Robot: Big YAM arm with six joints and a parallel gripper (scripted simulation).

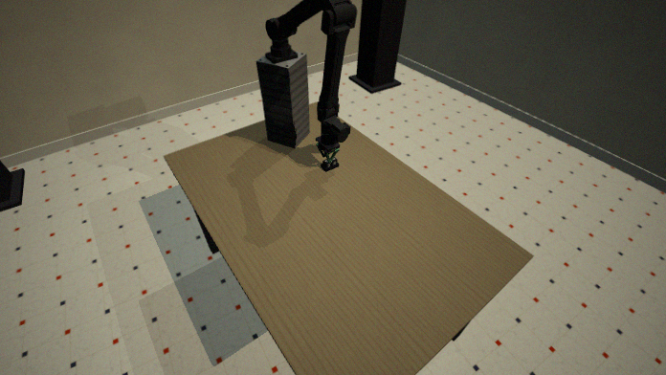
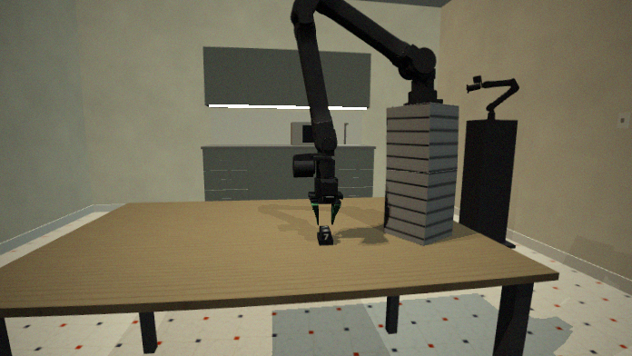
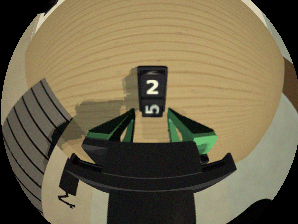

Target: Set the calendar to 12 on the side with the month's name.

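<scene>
Right now my hand is 50 mm above the black calendar tray and 20 mm to the right of it.
</scene>
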